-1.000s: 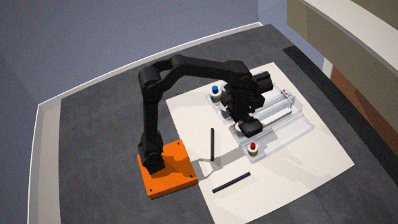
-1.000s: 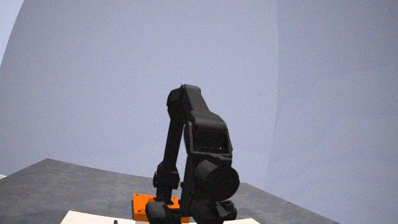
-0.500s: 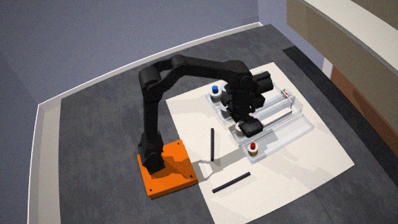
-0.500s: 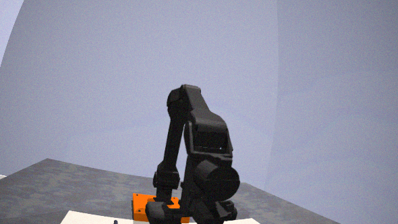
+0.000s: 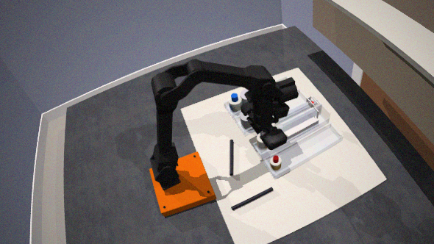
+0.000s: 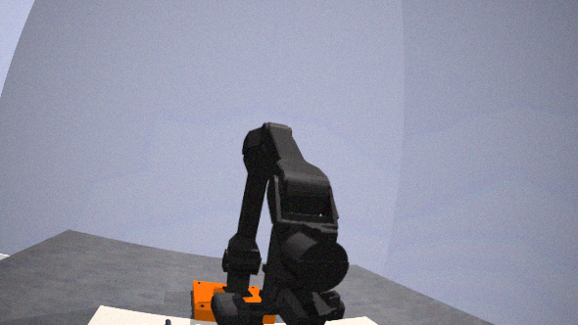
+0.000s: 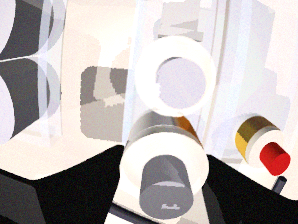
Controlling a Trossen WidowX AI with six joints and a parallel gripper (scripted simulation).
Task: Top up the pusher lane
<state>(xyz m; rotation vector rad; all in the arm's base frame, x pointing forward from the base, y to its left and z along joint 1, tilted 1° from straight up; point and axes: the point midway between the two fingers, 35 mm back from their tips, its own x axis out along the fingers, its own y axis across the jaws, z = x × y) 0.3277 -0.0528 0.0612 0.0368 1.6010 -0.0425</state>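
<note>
My gripper tip is 150 mm short of the clear sprung lane, 40 mm above it and 20 mm to the right of it. Also, from my gripper tip: red mark: 230 mm ahead, 20 mm to the left, 10 mm above.
</note>
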